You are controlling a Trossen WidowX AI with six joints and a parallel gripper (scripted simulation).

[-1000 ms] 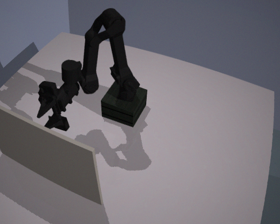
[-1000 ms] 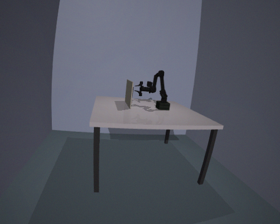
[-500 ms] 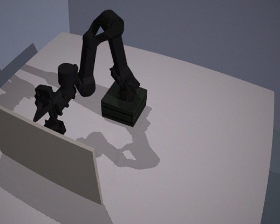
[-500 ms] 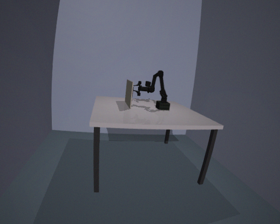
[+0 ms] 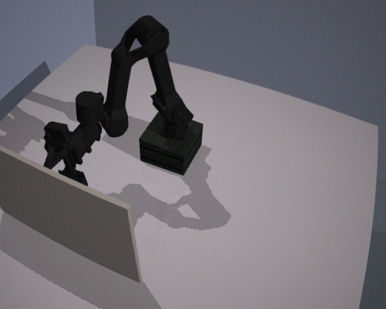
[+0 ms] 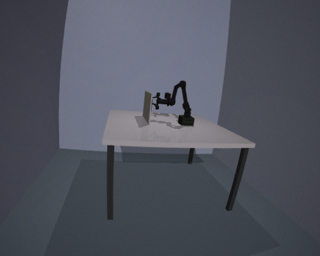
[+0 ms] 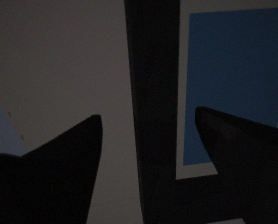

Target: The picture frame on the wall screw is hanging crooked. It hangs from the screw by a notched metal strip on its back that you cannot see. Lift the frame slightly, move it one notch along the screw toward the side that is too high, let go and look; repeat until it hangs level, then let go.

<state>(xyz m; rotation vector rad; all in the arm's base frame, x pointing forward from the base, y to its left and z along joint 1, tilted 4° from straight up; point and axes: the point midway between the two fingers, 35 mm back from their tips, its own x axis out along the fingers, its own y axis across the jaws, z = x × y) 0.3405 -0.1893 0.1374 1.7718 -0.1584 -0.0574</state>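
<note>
The picture frame is 1 cm ahead of my gripper tip and 6 cm below it. Round my gripper tip: wall panel: 2 cm ahead, 6 cm below.
</note>
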